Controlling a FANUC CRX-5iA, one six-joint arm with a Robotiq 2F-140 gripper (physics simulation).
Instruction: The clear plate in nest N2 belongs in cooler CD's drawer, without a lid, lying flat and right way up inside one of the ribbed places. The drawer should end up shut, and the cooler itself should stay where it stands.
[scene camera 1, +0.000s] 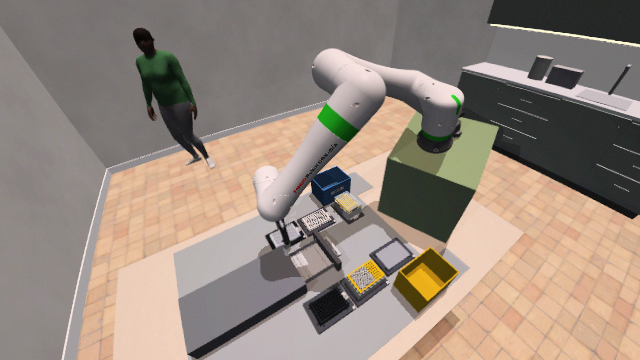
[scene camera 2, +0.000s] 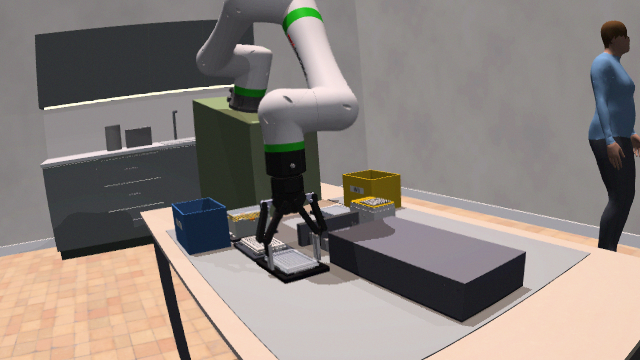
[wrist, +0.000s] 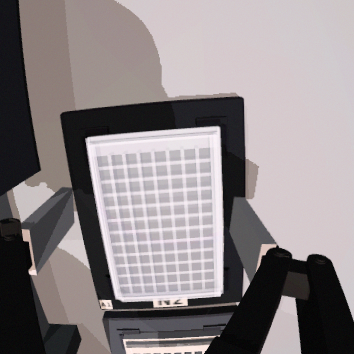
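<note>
There's a grey cooler (scene camera 2: 459, 276) that I can see, and scene camera 1 gives me the grey cooler (scene camera 1: 219, 311) as well. I can see a black plate (scene camera 1: 326, 307), but scene camera 2 misses the black plate, hidden by the grey cooler, and in the wrist view the black plate is out of frame. I also see a nest N2 (wrist: 170, 114). Then there's a clear plate (scene camera 2: 288, 261), and the wrist view has the clear plate (wrist: 158, 193) too. My gripper (scene camera 2: 294, 263) is visible, and from the wrist view I see my gripper (wrist: 151, 210) again.
</note>
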